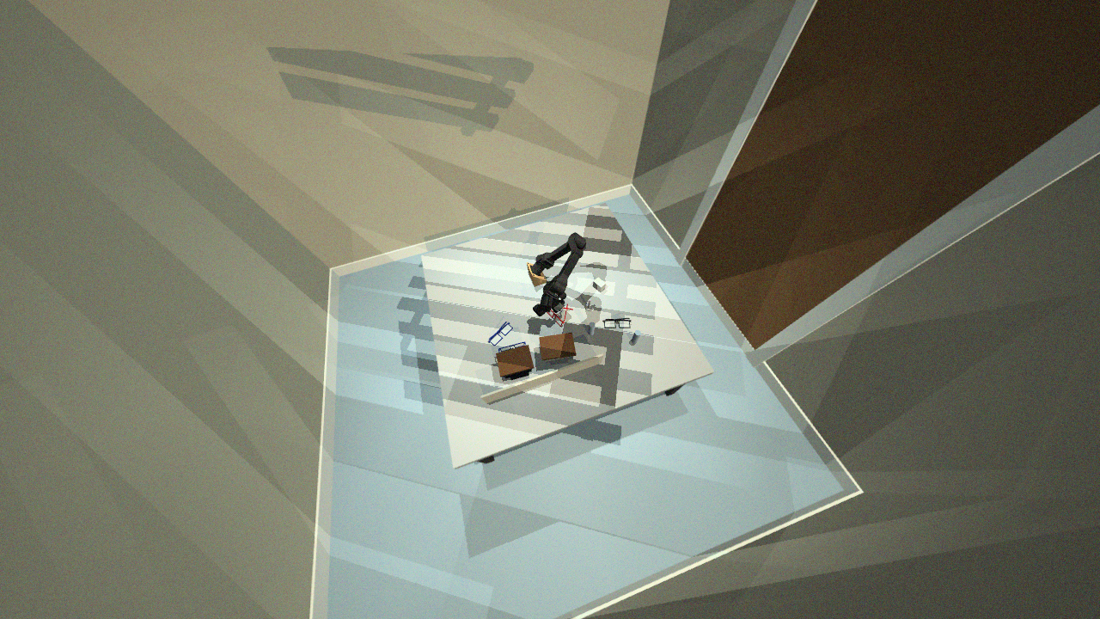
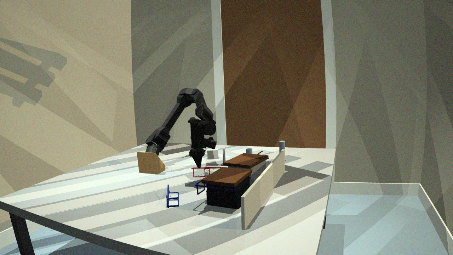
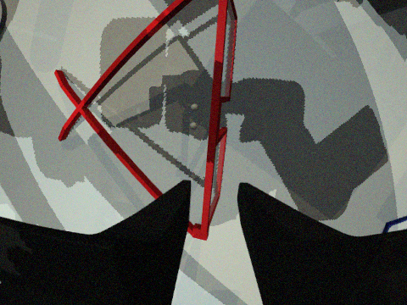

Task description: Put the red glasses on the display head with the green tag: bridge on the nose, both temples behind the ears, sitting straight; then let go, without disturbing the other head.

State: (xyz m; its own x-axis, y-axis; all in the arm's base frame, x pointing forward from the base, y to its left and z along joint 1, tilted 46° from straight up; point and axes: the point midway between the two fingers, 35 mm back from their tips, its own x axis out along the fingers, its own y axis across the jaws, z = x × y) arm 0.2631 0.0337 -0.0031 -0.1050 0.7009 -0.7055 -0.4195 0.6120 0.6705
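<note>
Right now my gripper tip is 22 cm to the right of the thin post, 2 cm short of it and 2 cm above it. Round my gripper tip: display head 21 cm ahead, 2 cm to the right, 1 cm above; beige board 36 cm ahead, 13 cm to the right, 1 cm above.
</note>
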